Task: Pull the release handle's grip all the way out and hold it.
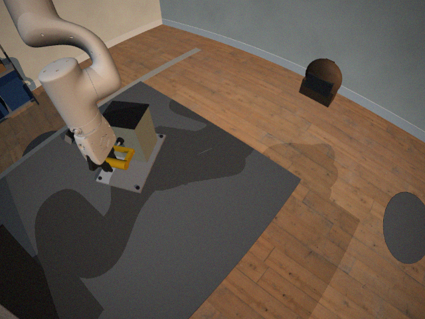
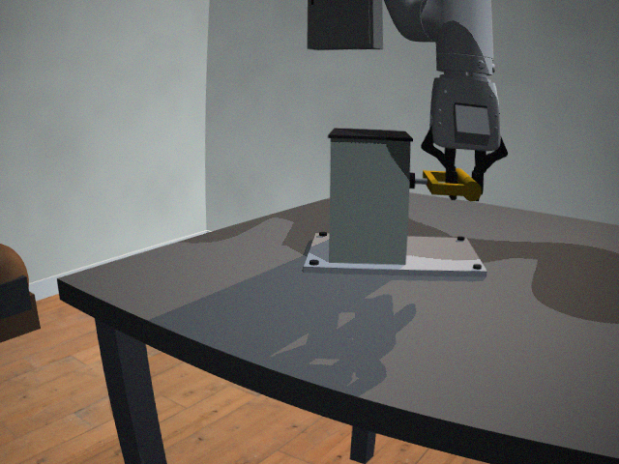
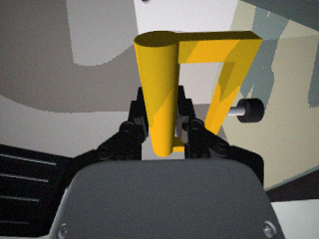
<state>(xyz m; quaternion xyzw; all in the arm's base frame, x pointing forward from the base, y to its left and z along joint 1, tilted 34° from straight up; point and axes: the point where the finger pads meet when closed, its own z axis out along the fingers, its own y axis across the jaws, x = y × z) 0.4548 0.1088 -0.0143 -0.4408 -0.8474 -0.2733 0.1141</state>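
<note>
My hand is 100 mm above the grey base plate, 80 mm short of it and 60 mm to the right of it.
</note>
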